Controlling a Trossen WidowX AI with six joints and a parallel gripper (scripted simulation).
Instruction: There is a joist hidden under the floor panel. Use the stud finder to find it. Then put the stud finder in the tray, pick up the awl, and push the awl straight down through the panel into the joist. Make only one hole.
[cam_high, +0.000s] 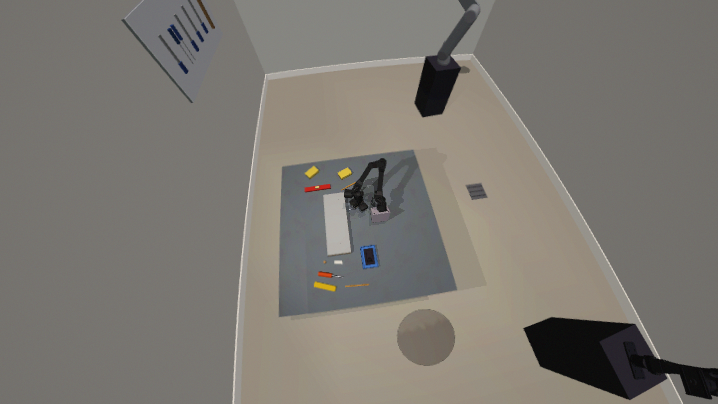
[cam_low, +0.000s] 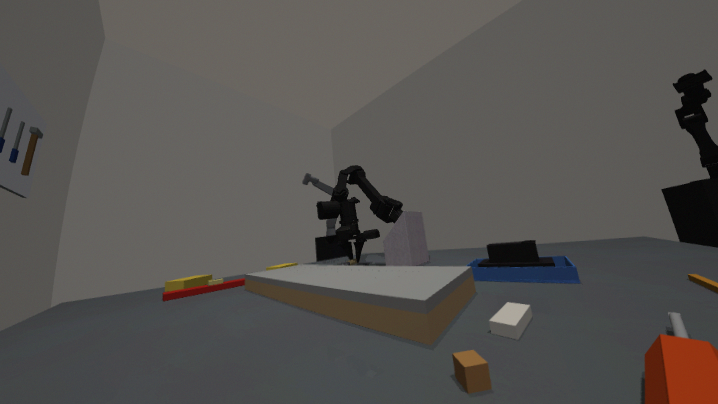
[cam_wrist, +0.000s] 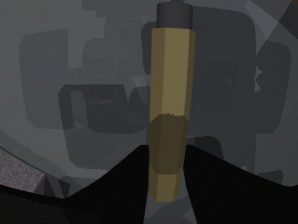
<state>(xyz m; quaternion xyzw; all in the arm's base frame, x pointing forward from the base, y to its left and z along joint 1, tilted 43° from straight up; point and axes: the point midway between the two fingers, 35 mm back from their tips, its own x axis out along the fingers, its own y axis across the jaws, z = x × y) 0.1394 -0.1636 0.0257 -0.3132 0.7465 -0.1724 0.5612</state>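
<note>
The awl is 50 mm ahead of my gripper tip and 10 mm to the left of it. Round my gripper tip: red level: 330 mm ahead, 260 mm to the right, 10 mm below; blue tray: 40 mm ahead, 440 mm to the left, 10 mm below; black stud finder: 40 mm ahead, 450 mm to the left, 20 mm above.
</note>
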